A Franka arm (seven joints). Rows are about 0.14 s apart.
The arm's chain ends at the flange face. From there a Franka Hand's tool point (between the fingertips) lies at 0.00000 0.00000 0.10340 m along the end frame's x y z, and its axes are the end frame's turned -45 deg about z.
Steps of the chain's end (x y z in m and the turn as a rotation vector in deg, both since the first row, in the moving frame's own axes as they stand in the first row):
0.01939 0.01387 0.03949 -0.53 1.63 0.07
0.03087 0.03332 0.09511 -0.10 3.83 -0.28
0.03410 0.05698 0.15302 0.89 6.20 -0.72
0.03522 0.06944 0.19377 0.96 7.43 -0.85
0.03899 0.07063 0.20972 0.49 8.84 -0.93
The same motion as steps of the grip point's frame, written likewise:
0.00531 0.02628 0.03944 -1.53 0.78 0.07
0.00304 0.05039 0.09488 -2.78 2.64 -0.28
-0.00711 0.07111 0.15240 -3.75 5.01 -0.72
-0.01346 0.08216 0.19289 -4.57 5.93 -0.85
-0.01043 0.08803 0.20849 -5.90 6.60 -0.93

